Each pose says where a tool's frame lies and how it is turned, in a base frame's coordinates. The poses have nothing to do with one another.
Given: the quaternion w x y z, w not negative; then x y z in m.
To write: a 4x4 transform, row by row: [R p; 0 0 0 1], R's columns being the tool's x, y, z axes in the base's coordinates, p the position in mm. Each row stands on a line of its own. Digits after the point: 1 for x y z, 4 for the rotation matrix.
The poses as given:
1: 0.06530 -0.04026 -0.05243 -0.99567 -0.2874 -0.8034 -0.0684
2: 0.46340 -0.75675 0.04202 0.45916 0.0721 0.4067 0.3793
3: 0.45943 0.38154 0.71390 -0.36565 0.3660 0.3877 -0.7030
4: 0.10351 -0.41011 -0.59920 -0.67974 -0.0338 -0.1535 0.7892
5: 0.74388 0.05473 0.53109 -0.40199 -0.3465 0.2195 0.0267
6: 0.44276 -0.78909 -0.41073 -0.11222 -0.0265 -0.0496 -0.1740
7: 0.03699 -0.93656 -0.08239 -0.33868 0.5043 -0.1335 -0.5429
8: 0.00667 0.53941 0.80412 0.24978 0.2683 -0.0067 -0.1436
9: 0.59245 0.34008 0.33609 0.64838 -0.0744 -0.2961 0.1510
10: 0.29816 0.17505 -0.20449 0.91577 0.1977 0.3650 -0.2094
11: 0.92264 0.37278 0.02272 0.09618 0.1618 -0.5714 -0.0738
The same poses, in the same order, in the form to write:
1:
-0.9882 0.1343 0.0733 -287.4
-0.1258 -0.9860 0.1097 -803.4
0.0870 0.0991 0.9913 -68.4
0 0 0 1

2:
0.5748 -0.4891 -0.6560 72.1
0.3620 -0.5670 0.7399 406.7
-0.7339 -0.6628 -0.1489 379.3
0 0 0 1

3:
-0.2867 0.8807 0.3770 366.0
0.2088 0.4415 -0.8727 387.7
-0.9350 -0.1715 -0.3104 -703.0
0 0 0 1

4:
-0.6422 0.6322 0.4335 -33.8
0.3508 -0.2605 0.8995 -153.5
0.6816 0.7297 -0.0545 789.2
0 0 0 1

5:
0.1127 0.6562 0.7461 -346.5
-0.5399 0.6708 -0.5084 219.5
-0.8341 -0.3456 0.4299 26.7
0 0 0 1

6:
0.6374 0.7476 -0.1866 -26.5
0.5488 -0.2705 0.7909 -49.6
0.5408 -0.6066 -0.5827 -174.0
0 0 0 1

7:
0.7570 0.1794 0.6283 504.3
0.1293 -0.9837 0.1251 -133.5
0.6405 -0.0135 -0.7679 -542.9
0 0 0 1

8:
-0.4180 0.8642 0.2802 268.3
0.8708 0.2933 0.3945 -6.7
0.2587 0.4089 -0.8751 -143.6
0 0 0 1

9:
-0.0667 -0.5397 0.8392 -74.4
0.9969 -0.0721 0.0329 -296.1
0.0428 0.8388 0.5428 151.0
0 0 0 1

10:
-0.7609 -0.6177 0.1987 197.7
0.4745 -0.7386 -0.4789 365.0
0.4426 -0.2701 0.8551 -209.4
0 0 0 1

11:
0.9805 -0.1605 0.1136 161.8
0.1944 0.7036 -0.6835 -571.4
0.0298 0.6923 0.7210 -73.8
0 0 0 1

